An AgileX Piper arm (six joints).
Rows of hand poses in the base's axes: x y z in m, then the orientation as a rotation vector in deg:
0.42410, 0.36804, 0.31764, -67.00, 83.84, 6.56
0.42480, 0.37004, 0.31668, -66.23, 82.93, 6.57
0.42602, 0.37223, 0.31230, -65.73, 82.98, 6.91
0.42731, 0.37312, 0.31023, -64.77, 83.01, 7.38
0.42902, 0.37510, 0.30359, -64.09, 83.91, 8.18
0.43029, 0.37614, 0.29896, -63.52, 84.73, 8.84
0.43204, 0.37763, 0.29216, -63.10, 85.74, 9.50
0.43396, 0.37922, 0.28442, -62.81, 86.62, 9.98
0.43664, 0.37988, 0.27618, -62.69, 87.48, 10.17
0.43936, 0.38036, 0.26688, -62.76, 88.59, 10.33
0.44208, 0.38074, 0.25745, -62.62, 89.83, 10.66
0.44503, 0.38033, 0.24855, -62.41, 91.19, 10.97
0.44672, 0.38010, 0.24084, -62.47, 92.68, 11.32
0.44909, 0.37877, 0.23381, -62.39, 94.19, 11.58
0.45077, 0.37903, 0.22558, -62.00, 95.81, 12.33
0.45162, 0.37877, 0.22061, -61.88, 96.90, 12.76
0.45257, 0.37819, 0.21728, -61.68, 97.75, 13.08
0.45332, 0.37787, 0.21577, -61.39, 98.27, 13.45
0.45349, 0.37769, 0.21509, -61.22, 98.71, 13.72
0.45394, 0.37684, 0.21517, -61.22, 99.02, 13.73
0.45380, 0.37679, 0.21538, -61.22, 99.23, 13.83
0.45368, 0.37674, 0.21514, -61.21, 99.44, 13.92
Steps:
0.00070, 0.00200, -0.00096, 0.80, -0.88, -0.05
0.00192, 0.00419, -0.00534, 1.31, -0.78, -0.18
0.00321, 0.00508, -0.00741, 2.22, -0.73, -0.49
0.00492, 0.00706, -0.01405, 2.86, 0.24, -0.83
0.00619, 0.00810, -0.01868, 3.36, 1.11, -1.15
0.00794, 0.00959, -0.02548, 3.70, 2.16, -1.46
0.00986, 0.01118, -0.03322, 3.88, 3.04, -1.73
0.01254, 0.01184, -0.04146, 3.80, 3.81, -2.05
0.01526, 0.01232, -0.05076, 3.50, 4.80, -2.37
0.01798, 0.01270, -0.06019, 3.39, 5.93, -2.78
0.02093, 0.01229, -0.06909, 3.27, 7.15, -3.28
0.02262, 0.01206, -0.07680, 2.94, 8.53, -3.65
0.02499, 0.01073, -0.08383, 2.65, 9.86, -4.16
0.02667, 0.01099, -0.09206, 2.78, 11.46, -4.62
0.02752, 0.01073, -0.09703, 2.72, 12.53, -4.89
0.02847, 0.01015, -0.10036, 2.73, 13.34, -5.17
0.02922, 0.00983, -0.10187, 2.94, 13.89, -5.34
0.02939, 0.00965, -0.10255, 3.04, 14.35, -5.47
0.02984, 0.00880, -0.10247, 2.94, 14.60, -5.58
0.02970, 0.00875, -0.10226, 2.92, 14.82, -5.61
0.02958, 0.00870, -0.10250, 2.90, 15.03, -5.65

